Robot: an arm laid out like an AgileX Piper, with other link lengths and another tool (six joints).
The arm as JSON. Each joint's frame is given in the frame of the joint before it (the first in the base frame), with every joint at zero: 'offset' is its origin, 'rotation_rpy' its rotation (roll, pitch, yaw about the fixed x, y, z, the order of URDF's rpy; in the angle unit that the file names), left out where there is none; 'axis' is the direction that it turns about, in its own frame. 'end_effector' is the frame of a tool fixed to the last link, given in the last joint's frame.
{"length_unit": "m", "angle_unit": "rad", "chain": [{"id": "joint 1", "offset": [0.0, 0.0, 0.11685], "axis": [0.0, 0.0, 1.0]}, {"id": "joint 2", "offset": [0.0, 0.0, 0.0], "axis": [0.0, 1.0, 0.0]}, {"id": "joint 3", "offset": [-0.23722, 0.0, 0.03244], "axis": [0.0, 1.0, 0.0]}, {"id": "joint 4", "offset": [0.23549, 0.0, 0.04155], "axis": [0.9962, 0.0, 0.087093]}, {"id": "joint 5", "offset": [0.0, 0.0, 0.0], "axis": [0.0, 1.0, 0.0]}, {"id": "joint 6", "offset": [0.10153, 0.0, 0.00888], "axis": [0.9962, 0.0, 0.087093]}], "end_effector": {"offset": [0.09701, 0.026, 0.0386], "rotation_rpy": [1.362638, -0.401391, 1.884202]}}
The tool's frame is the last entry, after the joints.
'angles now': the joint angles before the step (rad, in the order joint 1, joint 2, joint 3, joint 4, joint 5, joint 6). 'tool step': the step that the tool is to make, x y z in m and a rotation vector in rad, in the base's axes. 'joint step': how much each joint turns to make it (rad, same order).
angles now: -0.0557 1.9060 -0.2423 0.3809 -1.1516 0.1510
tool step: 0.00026 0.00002 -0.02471 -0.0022 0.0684 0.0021
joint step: -0.0001 0.0955 -0.0298 0.0010 0.0000 -0.0072
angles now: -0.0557 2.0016 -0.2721 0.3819 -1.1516 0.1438
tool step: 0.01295 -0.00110 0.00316 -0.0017 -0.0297 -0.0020
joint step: 0.0000 0.0204 -0.0503 0.0020 0.0001 0.0000
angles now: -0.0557 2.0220 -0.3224 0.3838 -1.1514 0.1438
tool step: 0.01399 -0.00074 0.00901 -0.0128 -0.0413 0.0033
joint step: -0.0001 0.0024 -0.0486 0.0019 0.0000 -0.0125
